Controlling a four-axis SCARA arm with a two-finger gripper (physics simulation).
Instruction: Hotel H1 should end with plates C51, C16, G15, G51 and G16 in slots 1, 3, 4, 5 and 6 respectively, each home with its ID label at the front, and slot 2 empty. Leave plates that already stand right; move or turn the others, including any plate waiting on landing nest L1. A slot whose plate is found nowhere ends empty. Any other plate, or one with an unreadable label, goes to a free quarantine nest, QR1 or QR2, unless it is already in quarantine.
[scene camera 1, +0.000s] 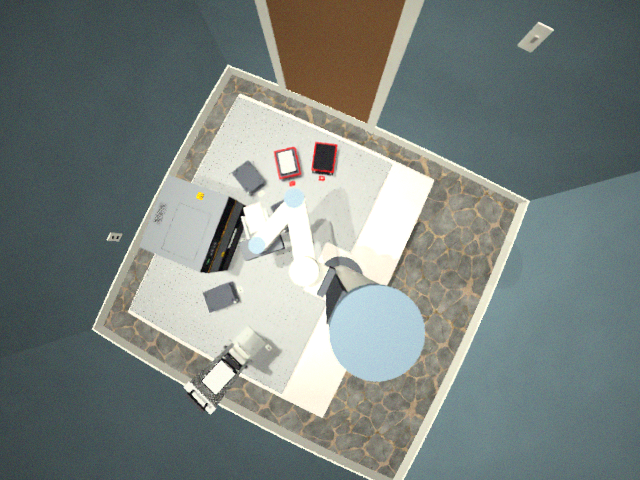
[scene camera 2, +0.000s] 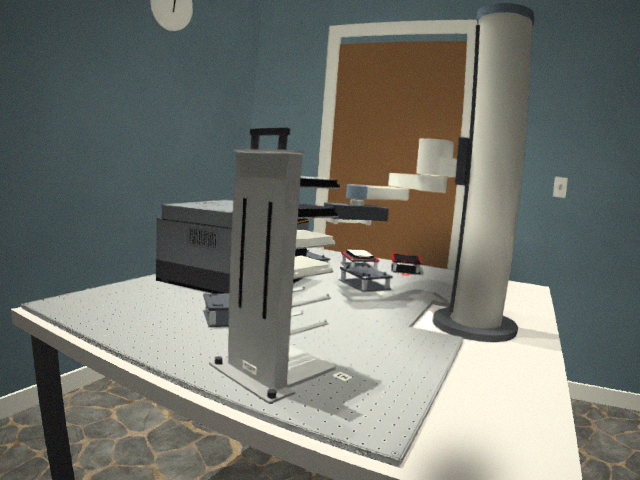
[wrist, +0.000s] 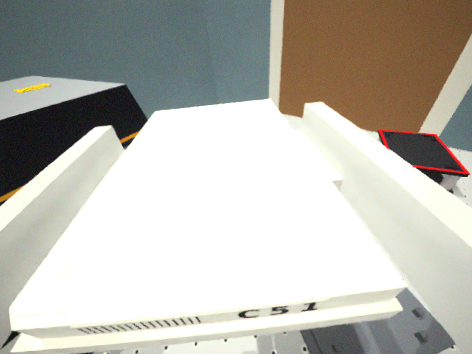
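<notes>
My gripper (scene camera 1: 254, 217) (wrist: 211, 131) is shut on plate C51 (wrist: 215, 210), a white plate held level between its two white fingers. Its C51 label faces the wrist camera. In scene camera 1 the plate is beside the instrument's front; in scene camera 2 it is largely hidden under the dark gripper body. Hotel H1 (scene camera 2: 263, 258) (scene camera 1: 199, 397) stands far from the gripper. Its upper levels hold two black-sided plates (scene camera 2: 319, 182) (scene camera 2: 316, 210) and two white plates (scene camera 2: 314, 238) (scene camera 2: 311, 266). Two lower levels show bare rails. Its plate labels cannot be read.
A grey instrument (scene camera 1: 180, 227) (scene camera 2: 193, 253) stands beside the arm. One red-rimmed nest (scene camera 1: 298, 173) bears a white-topped plate (scene camera 1: 287, 162); another (scene camera 1: 324, 157) (scene camera 2: 406, 258) shows a black top. Dark grey nests (scene camera 1: 249, 177) (scene camera 1: 221, 297) (scene camera 2: 365, 273) stand around. The arm's column (scene camera 2: 493, 170) rises at the table's side.
</notes>
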